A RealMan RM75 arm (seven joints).
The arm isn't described. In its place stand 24 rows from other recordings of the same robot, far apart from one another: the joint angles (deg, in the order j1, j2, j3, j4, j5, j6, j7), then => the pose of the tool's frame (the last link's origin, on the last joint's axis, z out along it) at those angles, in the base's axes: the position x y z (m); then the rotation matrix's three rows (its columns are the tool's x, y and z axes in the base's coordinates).
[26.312 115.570 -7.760 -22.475 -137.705 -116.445 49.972] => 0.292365 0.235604 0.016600; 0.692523 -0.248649 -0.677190; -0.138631 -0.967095 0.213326; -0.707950 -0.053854 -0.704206
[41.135 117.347 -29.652 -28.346 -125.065 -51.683 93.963] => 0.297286 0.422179 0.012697; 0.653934 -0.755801 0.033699; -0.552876 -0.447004 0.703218; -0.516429 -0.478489 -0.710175
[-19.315 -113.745 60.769 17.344 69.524 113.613 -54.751] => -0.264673 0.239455 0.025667; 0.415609 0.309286 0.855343; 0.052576 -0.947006 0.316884; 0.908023 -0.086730 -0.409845
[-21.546 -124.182 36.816 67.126 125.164 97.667 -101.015] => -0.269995 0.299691 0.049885; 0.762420 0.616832 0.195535; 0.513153 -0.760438 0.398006; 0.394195 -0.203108 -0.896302
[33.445 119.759 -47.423 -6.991 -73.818 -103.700 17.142] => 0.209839 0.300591 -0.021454; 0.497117 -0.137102 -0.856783; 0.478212 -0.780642 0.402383; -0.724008 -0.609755 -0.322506
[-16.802 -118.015 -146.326 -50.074 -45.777 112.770 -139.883] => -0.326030 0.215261 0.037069; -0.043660 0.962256 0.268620; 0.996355 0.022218 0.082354; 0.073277 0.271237 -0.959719
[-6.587 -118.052 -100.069 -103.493 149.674 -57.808 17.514] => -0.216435 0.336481 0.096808; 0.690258 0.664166 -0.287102; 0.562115 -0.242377 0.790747; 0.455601 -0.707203 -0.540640
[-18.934 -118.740 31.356 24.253 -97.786 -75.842 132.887] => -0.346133 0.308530 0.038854; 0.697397 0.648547 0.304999; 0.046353 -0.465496 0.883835; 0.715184 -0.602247 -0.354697
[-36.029 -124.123 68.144 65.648 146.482 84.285 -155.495] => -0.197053 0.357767 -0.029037; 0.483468 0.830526 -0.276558; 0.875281 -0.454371 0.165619; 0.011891 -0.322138 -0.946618
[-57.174 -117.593 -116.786 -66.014 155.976 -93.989 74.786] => -0.101973 0.419744 0.034146; 0.899566 -0.126856 -0.417957; -0.009871 -0.962556 0.270903; -0.436673 -0.239569 -0.867135
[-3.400 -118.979 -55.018 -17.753 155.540 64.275 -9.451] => -0.374480 0.213603 -0.051399; 0.717931 0.695831 0.019858; 0.174112 -0.207115 0.962698; 0.673988 -0.687694 -0.269847
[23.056 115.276 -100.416 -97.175 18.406 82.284 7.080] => 0.175201 0.327010 0.006030; 0.564375 -0.616376 0.549146; -0.822265 -0.360733 0.440173; -0.073217 -0.699966 -0.710413
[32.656 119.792 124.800 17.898 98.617 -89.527 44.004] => 0.218835 0.320086 -0.042393; 0.679121 -0.215657 -0.701631; 0.079100 -0.928799 0.362043; -0.729752 -0.301370 -0.613709
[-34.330 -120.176 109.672 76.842 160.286 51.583 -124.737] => -0.118216 0.370169 -0.083245; 0.868188 -0.418064 -0.267344; -0.205395 -0.793169 0.573319; -0.451733 -0.442837 -0.774488
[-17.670 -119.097 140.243 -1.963 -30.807 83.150 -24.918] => -0.347024 0.246778 -0.032738; 0.675858 0.668116 0.311187; 0.059639 -0.470407 0.880432; 0.734615 -0.576488 -0.357774
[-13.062 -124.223 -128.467 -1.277 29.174 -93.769 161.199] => -0.346820 0.229601 0.006807; 0.571559 0.795022 0.203125; -0.266014 -0.054651 0.962419; 0.776245 -0.604114 0.180251
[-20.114 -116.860 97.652 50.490 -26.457 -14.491 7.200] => -0.316556 0.376527 -0.030628; 0.648854 0.659889 -0.378859; 0.624260 -0.176962 0.760910; 0.435073 -0.730226 -0.526765
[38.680 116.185 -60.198 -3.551 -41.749 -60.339 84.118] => 0.280110 0.400234 -0.009343; -0.081826 -0.954634 -0.286318; -0.385216 -0.234662 0.892492; -0.919192 0.183323 -0.348539
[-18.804 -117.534 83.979 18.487 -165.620 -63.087 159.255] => -0.329531 0.331335 0.010712; 0.741878 0.626938 0.237836; -0.060591 -0.290566 0.954935; 0.667792 -0.722856 -0.177577
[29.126 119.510 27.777 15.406 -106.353 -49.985 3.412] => 0.318741 0.343637 -0.067255; 0.679873 -0.732775 0.028515; -0.217168 -0.164045 0.962251; -0.700436 -0.660401 -0.270665
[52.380 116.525 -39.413 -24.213 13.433 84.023 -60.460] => 0.267140 0.352585 -0.033915; 0.593109 -0.733228 0.332562; -0.734578 -0.661902 -0.149266; 0.329570 -0.155762 -0.931194
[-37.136 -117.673 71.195 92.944 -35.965 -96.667 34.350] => -0.119604 0.360803 0.058909; 0.852679 0.436657 -0.286825; 0.518657 -0.773428 0.364422; -0.062712 -0.459499 -0.885961
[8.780 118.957 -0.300 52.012 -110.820 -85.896 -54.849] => 0.185056 0.163338 -0.109644; 0.810173 -0.337418 -0.479342; 0.380362 -0.319608 0.867857; -0.446032 -0.885438 -0.130597
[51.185 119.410 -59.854 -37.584 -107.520 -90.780 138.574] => 0.105916 0.369342 -0.042100; 0.517823 -0.753873 -0.404395; -0.841022 -0.535163 -0.079268; -0.156659 0.381152 -0.911143
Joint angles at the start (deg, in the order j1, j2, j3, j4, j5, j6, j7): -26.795, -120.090, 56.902, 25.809, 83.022, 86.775, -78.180
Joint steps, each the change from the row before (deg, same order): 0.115, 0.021, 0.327, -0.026, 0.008, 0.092, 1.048; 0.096, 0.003, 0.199, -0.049, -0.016, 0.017, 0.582; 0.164, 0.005, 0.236, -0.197, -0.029, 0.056, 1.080; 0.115, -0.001, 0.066, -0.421, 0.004, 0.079, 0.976; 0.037, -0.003, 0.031, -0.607, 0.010, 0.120, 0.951; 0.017, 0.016, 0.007, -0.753, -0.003, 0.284, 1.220; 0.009, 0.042, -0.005, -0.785, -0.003, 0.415, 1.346; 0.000, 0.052, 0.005, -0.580, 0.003, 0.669, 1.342; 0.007, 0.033, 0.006, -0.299, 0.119, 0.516, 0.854; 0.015, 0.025, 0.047, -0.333, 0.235, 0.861, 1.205; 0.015, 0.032, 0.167, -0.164, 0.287, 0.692, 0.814; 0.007, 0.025, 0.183, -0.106, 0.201, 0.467, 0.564; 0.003, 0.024, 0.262, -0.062, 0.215, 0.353, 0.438; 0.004, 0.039, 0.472, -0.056, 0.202, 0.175, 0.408; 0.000, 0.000, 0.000, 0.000, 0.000, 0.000, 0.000; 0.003, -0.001, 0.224, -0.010, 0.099, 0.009, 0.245
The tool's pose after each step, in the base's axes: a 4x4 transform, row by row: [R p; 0 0 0 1], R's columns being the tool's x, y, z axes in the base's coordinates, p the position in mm. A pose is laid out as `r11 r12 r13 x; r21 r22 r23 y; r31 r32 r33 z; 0 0 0 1`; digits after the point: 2 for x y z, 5 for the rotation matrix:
0.51993 0.57174 0.63465 -240.44; 0.40458 -0.81917 0.40653 311.25; 0.75232 0.04540 -0.65723 -34.36; 0 0 0 1
0.52612 0.56680 0.63398 -240.86; 0.39881 -0.82289 0.40473 310.42; 0.75110 0.03989 -0.65899 -34.94; 0 0 0 1
0.53546 0.55905 0.63305 -241.82; 0.38869 -0.82858 0.40295 308.88; 0.74981 0.03029 -0.66096 -35.92; 0 0 0 1
0.54086 0.55463 0.63235 -243.06; 0.38216 -0.83176 0.40266 307.22; 0.74928 0.02388 -0.66182 -37.10; 0 0 0 1
0.54450 0.55102 0.63238 -244.18; 0.37780 -0.83425 0.40162 305.46; 0.74886 0.02023 -0.66242 -38.65; 0 0 0 1
0.54888 0.54457 0.63417 -245.24; 0.37082 -0.83856 0.39913 303.25; 0.74915 0.01609 -0.66221 -40.24; 0 0 0 1
0.55382 0.53582 0.63733 -246.20; 0.36180 -0.84425 0.39540 300.84; 0.74993 0.01160 -0.66142 -41.61; 0 0 0 1
0.55952 0.52196 0.64381 -246.31; 0.34892 -0.85294 0.38827 298.48; 0.75179 0.00740 -0.65936 -42.26; 0 0 0 1
0.56436 0.51098 0.64838 -246.24; 0.34011 -0.85958 0.38138 296.77; 0.75221 0.00529 -0.65890 -42.64; 0 0 0 1
0.57165 0.49247 0.65627 -245.71; 0.32658 -0.87032 0.36863 294.08; 0.75270 0.00359 -0.65835 -43.18; 0 0 0 1
0.57878 0.47649 0.66179 -245.18; 0.31750 -0.87917 0.35532 291.78; 0.75114 0.00447 -0.66013 -43.74; 0 0 0 1
0.58421 0.46482 0.66531 -244.79; 0.31136 -0.88539 0.34517 290.12; 0.74950 0.00550 -0.66198 -44.24; 0 0 0 1
0.59010 0.45436 0.66734 -244.46; 0.30714 -0.89079 0.33491 288.61; 0.74662 0.00734 -0.66520 -44.93; 0 0 0 1
0.59816 0.44444 0.66684 -244.36; 0.30453 -0.89576 0.32384 287.09; 0.74126 0.00936 -0.67116 -46.10; 0 0 0 1
0.59816 0.44444 0.66684 -244.36; 0.30453 -0.89576 0.32384 287.09; 0.74126 0.00936 -0.67116 -46.10; 0 0 0 1
0.60263 0.43976 0.66592 -244.34; 0.30250 -0.89807 0.31931 286.47; 0.73846 0.00902 -0.67423 -46.79; 0 0 0 1

